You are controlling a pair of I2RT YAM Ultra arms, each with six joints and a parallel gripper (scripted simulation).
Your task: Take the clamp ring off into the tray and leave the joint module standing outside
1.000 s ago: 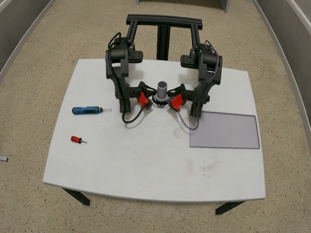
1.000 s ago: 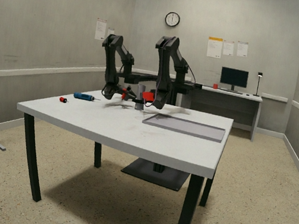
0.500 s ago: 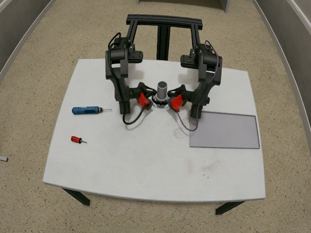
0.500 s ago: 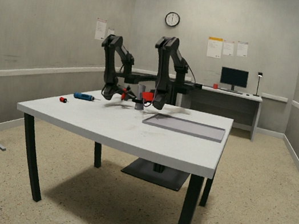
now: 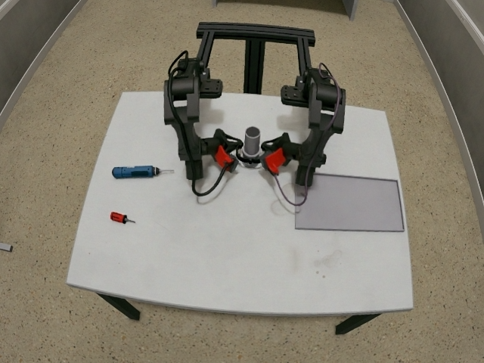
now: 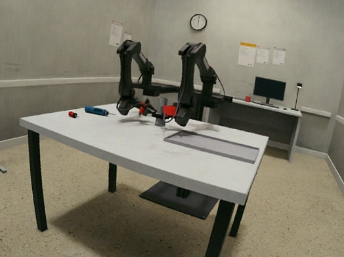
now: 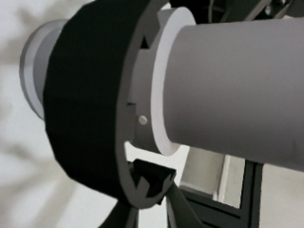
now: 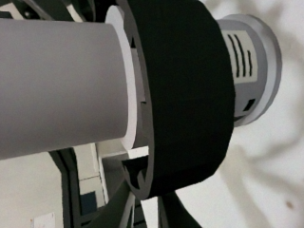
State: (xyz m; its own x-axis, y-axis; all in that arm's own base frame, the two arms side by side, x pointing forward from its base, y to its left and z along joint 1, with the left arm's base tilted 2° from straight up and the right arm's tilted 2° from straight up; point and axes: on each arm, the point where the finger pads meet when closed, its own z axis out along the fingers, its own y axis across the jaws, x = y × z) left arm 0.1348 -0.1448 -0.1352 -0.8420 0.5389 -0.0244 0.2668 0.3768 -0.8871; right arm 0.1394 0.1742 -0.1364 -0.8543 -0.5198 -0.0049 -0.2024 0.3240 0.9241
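Note:
Right now my left hand is 30 mm short of the grey link tube, 40 mm to the left of it and 50 mm below it. Also, from my left hand: grey joint module 30 mm ahead, 40 mm to the right, 30 mm below; small grey pin 150 mm ahead, 140 mm to the left, 50 mm below; black clamp ring 40 mm ahead, 50 mm to the right.

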